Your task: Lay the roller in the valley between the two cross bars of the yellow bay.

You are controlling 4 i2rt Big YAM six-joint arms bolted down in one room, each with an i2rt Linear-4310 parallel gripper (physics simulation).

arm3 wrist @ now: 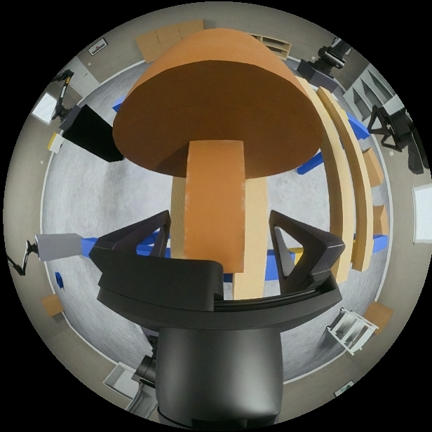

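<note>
The roller [217, 110] is a big orange cylinder seen end-on in the upper middle of the arm3 wrist view, with a flat orange grip bar [215, 205] running toward the camera. My arm3 gripper [220, 213] is open; its fingers stand on either side of the grip bar, with a gap on each side. Pale wooden bars [177, 215] [256, 225] show behind the grip bar. A small yellow part [299, 256] shows behind the right finger. Whether the roller touches the bars is hidden. Another gripper [386, 128] shows at the right; which arm it belongs to cannot be told.
Two long pale wooden beams [337, 200] [361, 200] run down the right side, beside brown blocks [372, 166] [380, 220]. Blue parts [279, 265] lie low behind the fingers. A black pedestal [92, 132] and a grey pedestal [60, 247] stand left. A white cart [351, 331] stands lower right.
</note>
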